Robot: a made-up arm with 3 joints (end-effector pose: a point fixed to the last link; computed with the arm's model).
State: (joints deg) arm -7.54 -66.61 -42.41
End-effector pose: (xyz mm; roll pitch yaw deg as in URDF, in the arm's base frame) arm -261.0 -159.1 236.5 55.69 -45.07 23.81
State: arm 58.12 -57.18 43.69
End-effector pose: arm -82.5 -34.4 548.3 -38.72 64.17 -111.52
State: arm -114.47 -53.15 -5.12
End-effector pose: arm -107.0 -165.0 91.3 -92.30 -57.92 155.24
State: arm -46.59 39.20 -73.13
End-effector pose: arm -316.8 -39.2 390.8 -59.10 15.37 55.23
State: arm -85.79 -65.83 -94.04
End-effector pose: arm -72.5 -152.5 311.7 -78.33 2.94 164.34
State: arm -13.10 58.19 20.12
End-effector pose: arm -360.4 123.2 283.2 -54.41 -29.76 -9.60
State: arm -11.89 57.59 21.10
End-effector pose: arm -359.4 125.2 287.0 -53.63 -29.25 -10.56
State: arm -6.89 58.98 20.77
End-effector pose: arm -355.6 128.5 304.5 -56.09 -24.40 -10.33
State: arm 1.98 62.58 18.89
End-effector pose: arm -345.9 132.7 335.2 -61.53 -14.77 -9.21
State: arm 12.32 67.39 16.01
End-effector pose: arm -329.0 136.6 369.6 -67.80 -2.66 -8.16
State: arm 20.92 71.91 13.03
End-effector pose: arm -310.2 139.1 396.3 -73.02 8.19 -7.56
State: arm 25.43 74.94 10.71
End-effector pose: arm -298.3 140.0 409.8 -76.21 14.69 -7.16
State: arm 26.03 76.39 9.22
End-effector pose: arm -295.8 139.5 412.4 -77.53 16.67 -6.67
